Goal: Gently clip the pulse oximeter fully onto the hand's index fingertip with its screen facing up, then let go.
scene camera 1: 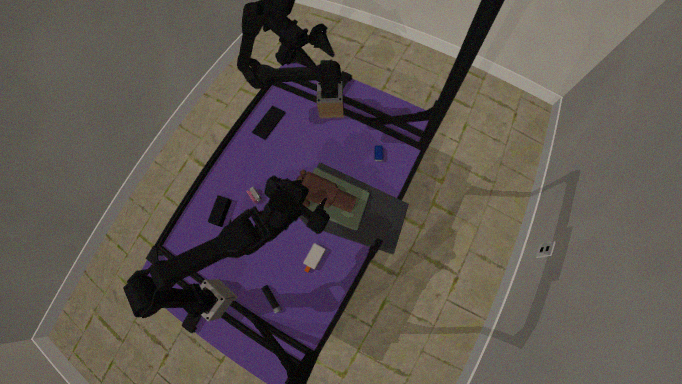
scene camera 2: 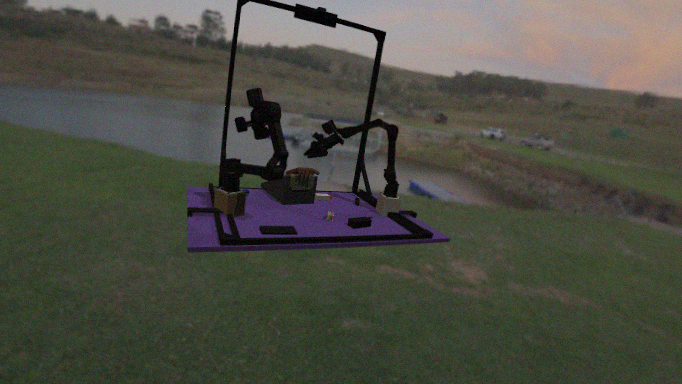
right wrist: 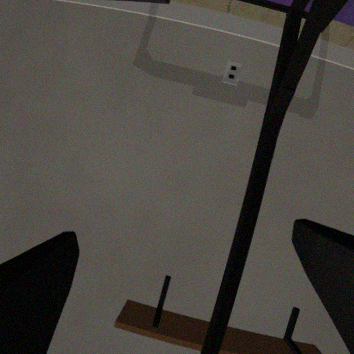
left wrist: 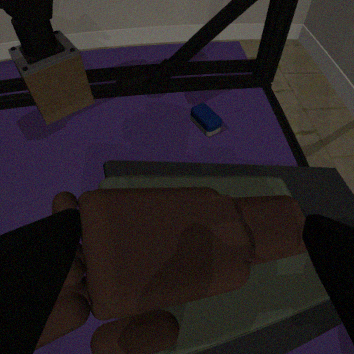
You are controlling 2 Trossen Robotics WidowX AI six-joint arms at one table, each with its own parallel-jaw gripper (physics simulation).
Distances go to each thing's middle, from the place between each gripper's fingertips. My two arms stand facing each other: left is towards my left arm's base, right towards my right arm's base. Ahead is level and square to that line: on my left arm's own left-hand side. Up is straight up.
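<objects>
My left hand is 130 mm above the green pad [scene camera 1: 352, 220], 40 mm past it and 30 mm to the left of it. The grey block [scene camera 1: 383, 217] is 210 mm below my left hand, 110 mm behind it and 40 mm to the right of it. As for the blue pulse oximeter [left wrist: 201, 115], counted from that same left hand it is 290 mm to the right, 240 mm below and 90 mm behind.
My right hand is 280 mm to the right of the green pad and 280 mm above it, and it is 160 mm past the pad. From my right hand, I find the grey block 360 mm below, 270 mm to the left and 220 mm behind, while the blue pulse oximeter is 390 mm below, 200 mm behind and 10 mm to the left.
</objects>
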